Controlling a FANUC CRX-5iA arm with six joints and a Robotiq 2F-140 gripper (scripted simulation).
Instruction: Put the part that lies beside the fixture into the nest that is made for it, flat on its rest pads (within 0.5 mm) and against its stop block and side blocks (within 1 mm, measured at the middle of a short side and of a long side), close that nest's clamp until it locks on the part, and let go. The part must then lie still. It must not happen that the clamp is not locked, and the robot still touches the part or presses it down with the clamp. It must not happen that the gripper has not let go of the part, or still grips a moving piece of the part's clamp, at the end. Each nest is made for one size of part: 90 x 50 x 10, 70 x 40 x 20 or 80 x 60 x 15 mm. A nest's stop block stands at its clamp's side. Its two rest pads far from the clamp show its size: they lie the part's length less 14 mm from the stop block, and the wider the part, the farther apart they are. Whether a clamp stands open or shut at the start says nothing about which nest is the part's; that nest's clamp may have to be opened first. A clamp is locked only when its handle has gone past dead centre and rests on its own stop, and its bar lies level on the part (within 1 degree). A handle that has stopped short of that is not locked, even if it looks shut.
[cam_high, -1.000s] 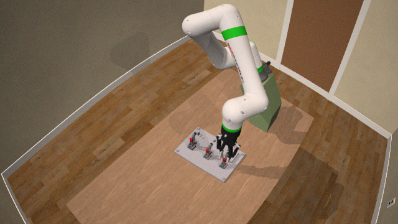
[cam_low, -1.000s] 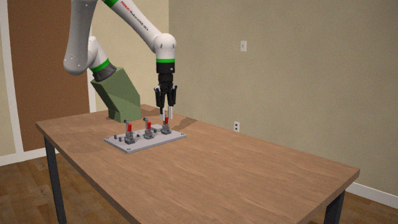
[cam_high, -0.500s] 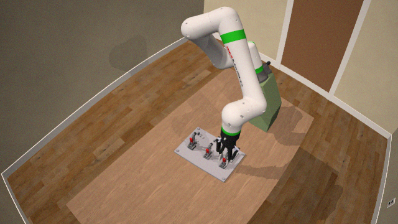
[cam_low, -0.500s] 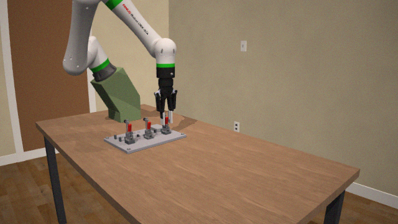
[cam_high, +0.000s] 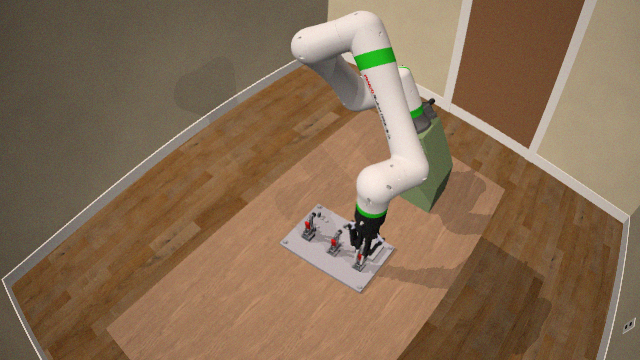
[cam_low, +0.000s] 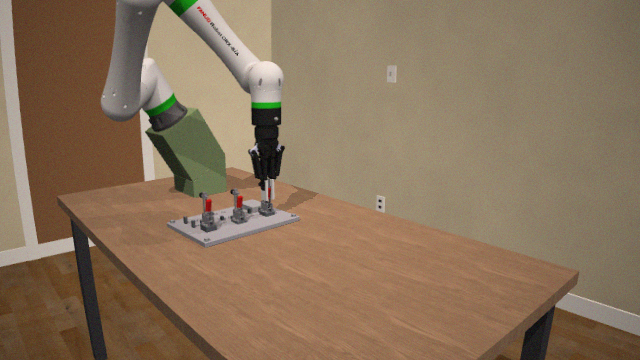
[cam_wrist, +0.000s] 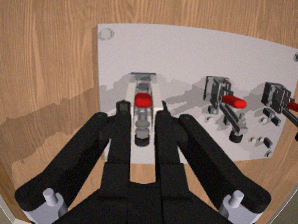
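Now: hand 10 mm past the toggle clamp and 40 mm above it. Round my hand: grey fixture plate (20 mm behind, 110 mm to the right, 90 mm below); light grey part (80 mm behind, 10 mm to the right, 70 mm below).
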